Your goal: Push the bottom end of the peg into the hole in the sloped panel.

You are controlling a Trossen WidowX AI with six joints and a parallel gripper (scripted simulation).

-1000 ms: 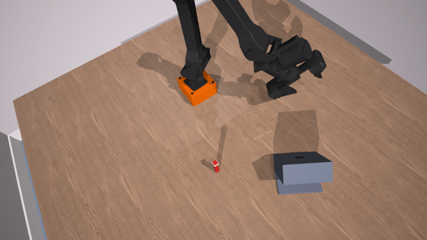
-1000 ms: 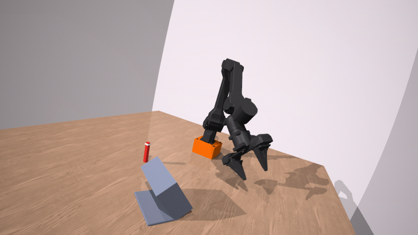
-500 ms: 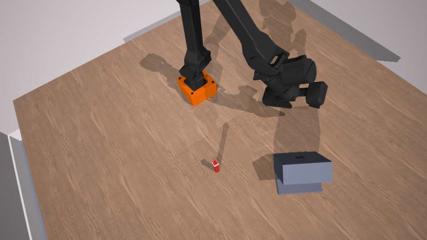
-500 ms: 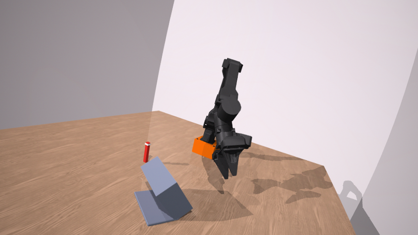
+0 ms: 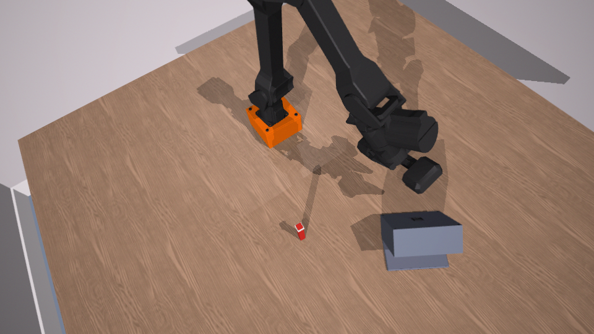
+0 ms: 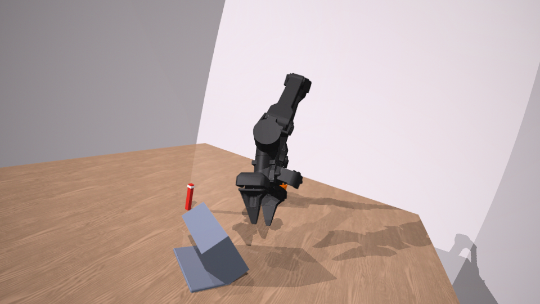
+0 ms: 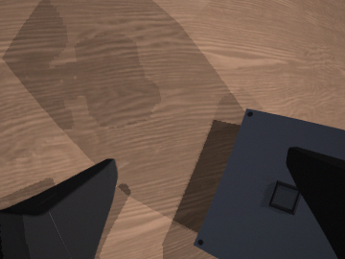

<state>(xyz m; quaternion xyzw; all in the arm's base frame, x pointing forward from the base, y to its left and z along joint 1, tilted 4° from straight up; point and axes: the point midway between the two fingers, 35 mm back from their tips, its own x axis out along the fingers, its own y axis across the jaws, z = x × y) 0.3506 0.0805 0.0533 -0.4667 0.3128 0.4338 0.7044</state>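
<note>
Now: gripper tip 240 mm to the left of the red peg, 80 mm past it and 30 mm above it. Also, from my gripper tip: sloped panel (90 mm ahead, 70 mm to the right, 30 mm below); then flat grey foot plate (110 mm ahead, 80 mm to the right, 80 mm below).
</note>
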